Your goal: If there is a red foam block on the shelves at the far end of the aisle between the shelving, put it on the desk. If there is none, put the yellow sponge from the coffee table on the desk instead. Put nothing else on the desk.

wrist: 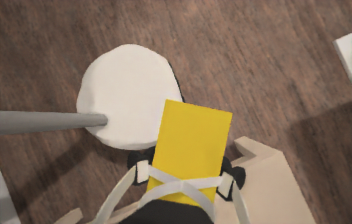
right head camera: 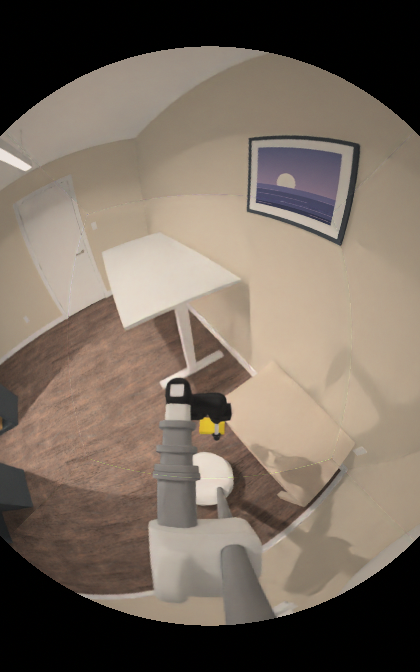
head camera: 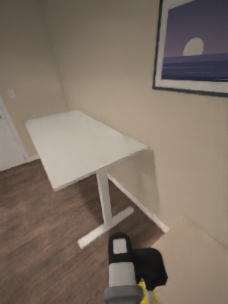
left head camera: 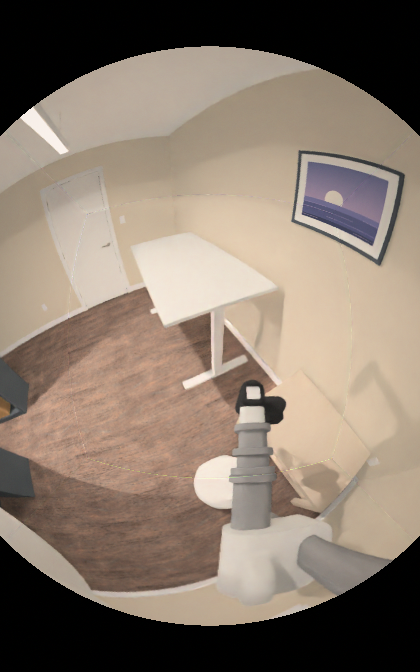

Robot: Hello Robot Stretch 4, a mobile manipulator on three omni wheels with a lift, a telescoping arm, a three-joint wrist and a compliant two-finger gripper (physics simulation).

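Seen in the pictures: gripper, between the fingertips: (wrist: 186, 164) (head camera: 145, 297); robot's base, origin of its link: (wrist: 139, 101).
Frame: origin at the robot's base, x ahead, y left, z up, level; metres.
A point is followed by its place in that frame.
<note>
My gripper (wrist: 186, 164) {x 0.270, y -0.087, z 0.736 m} is shut on the yellow sponge (head camera: 144, 299) {x 0.254, y -0.075, z 0.785 m} (right head camera: 205, 426) (wrist: 192, 142) {x 0.274, y -0.056, z 0.784 m}, with one fingertip at each side of it in the wrist view. The sponge is held in the air, beside the coffee table (head camera: 195, 260) {x 0.483, y -0.475, z 0.422 m} (left head camera: 320, 425) (right head camera: 287, 425) (wrist: 272, 185) {x 0.482, y -0.171, z 0.422 m} in the right head view. The white desk (head camera: 80, 145) {x 1.208, y 0.276, z 0.922 m} (left head camera: 195, 280) (right head camera: 162, 280) stands against the wall, beyond the gripper and apart from it. The sponge is hidden behind the wrist in the left head view. A red foam block does not show.
Dark grey furniture (left head camera: 12, 392) (right head camera: 10, 482) stands at the left edge. The round white base (left head camera: 215, 482) (right head camera: 215, 477) (wrist: 127, 95) {x 0.004, y 0.008, z 0.187 m} is below the arm. A closed door (left head camera: 87, 245) (right head camera: 55, 250) is at the back left. A framed picture (head camera: 200, 45) {x 0.928, y -0.459, z 1.564 m} hangs on the wall.
</note>
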